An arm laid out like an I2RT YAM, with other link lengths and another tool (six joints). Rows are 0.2 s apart.
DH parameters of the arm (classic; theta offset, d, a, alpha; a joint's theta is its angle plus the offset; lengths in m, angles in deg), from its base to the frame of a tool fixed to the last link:
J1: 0 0.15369 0.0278 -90
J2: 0 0 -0.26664 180
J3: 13.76 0 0.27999 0
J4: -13.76 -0.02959 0.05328 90
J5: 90 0.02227 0 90
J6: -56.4 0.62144 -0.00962 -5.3
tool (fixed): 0 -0.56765 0 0
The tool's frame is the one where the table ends.
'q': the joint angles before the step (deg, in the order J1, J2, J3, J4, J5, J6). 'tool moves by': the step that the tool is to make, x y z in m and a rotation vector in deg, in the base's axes. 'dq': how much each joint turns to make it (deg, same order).
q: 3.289, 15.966, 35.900, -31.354, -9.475, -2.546
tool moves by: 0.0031, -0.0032, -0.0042, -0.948, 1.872, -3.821
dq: -0.015, -0.013, -0.007, -1.930, 3.897, -0.004
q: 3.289, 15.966, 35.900, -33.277, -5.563, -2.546
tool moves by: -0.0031, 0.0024, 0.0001, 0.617, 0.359, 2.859
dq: 0.021, 0.012, 0.008, -0.325, -2.909, -0.044
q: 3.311, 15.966, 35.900, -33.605, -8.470, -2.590
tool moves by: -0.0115, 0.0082, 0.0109, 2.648, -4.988, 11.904
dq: 0.004, -0.004, 0.006, 5.147, -12.127, 0.023
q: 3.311, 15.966, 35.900, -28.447, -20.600, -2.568
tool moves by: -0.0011, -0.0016, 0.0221, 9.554, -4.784, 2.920
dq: -0.016, -0.004, 0.008, 9.058, -3.579, 9.770
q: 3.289, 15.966, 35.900, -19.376, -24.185, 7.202
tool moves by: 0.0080, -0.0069, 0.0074, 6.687, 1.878, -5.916
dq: -0.033, 0.012, 0.007, 1.098, 6.021, 7.149
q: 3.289, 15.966, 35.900, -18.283, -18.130, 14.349
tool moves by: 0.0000, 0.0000, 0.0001, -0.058, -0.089, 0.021
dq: -0.050, 0.012, 0.009, 0.068, -0.073, -0.064
